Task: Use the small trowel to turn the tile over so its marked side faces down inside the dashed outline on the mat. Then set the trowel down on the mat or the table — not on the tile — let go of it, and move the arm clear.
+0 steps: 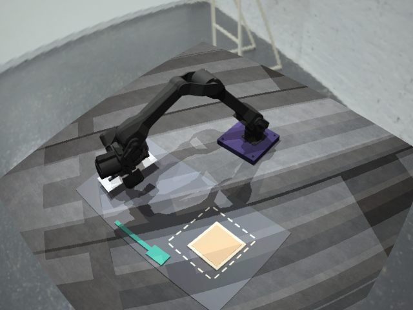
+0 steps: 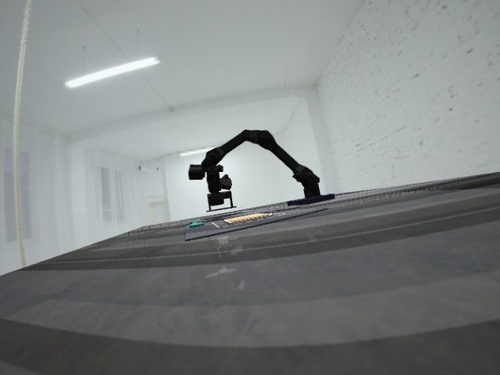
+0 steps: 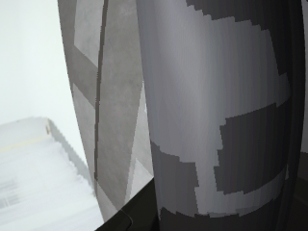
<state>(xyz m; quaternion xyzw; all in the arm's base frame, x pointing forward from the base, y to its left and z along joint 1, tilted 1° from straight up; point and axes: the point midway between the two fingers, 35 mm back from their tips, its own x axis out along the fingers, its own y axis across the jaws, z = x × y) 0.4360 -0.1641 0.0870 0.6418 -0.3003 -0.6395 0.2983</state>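
The black-handled trowel lies 30 mm to the left of my gripper tip and 10 mm below it. The rest, counted from my gripper tip: tile: 60 mm behind, 420 mm to the left, 80 mm below; then teal trowel: 100 mm ahead, 280 mm to the left, 80 mm below; then grey mat: 40 mm behind, 240 mm to the left, 100 mm below.
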